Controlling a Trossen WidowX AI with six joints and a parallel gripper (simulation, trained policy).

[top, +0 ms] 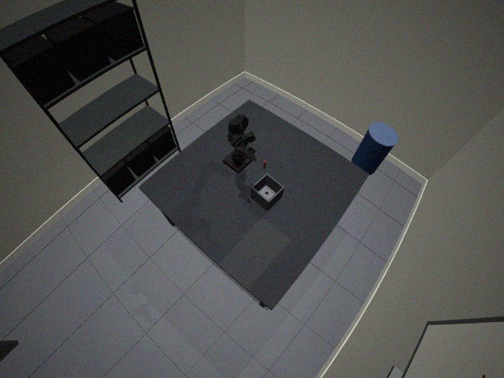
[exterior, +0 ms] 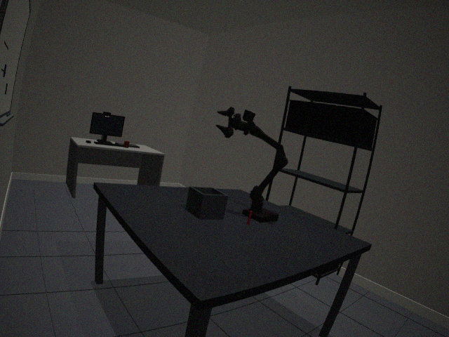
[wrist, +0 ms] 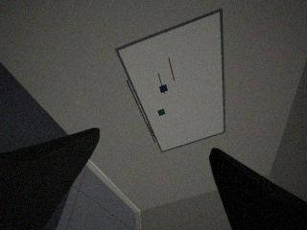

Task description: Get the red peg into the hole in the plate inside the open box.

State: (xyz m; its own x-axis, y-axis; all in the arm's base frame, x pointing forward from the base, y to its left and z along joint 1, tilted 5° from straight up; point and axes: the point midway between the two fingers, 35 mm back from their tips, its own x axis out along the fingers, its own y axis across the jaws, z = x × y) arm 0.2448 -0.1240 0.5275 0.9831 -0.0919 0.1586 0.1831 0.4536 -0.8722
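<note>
My gripper tip is 180 mm past the red peg, 280 mm to the right of it and 500 mm above it. From my gripper tip the other things lie so: plate: 20 mm ahead, 130 mm to the left, 490 mm below.
</note>
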